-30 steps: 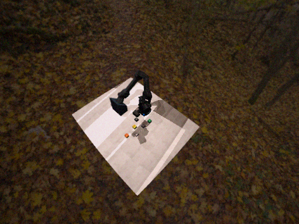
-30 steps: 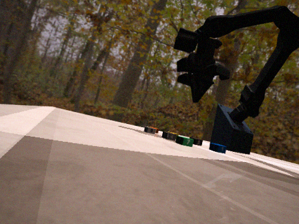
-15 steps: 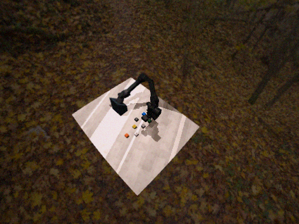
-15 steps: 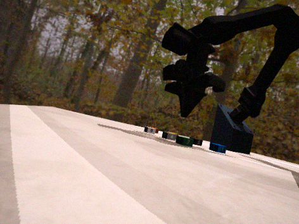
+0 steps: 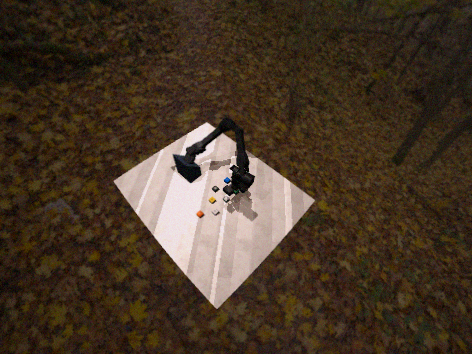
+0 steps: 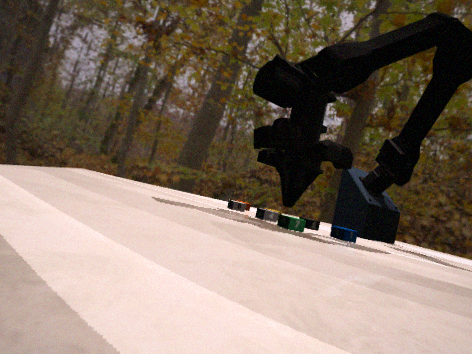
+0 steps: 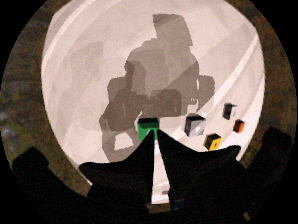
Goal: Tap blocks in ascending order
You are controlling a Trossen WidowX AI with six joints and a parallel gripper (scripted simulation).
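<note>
Now: the green block 1 cm behind my gripper tip, 1 cm to the left of it and 2 cm below it. From my gripper tip the other things lie so: grey block 2 cm behind, 8 cm to the right, 2 cm below; blue block 11 cm behind, 3 cm to the left, 2 cm below; black block 12 cm behind, 7 cm to the right, 2 cm below.
</note>
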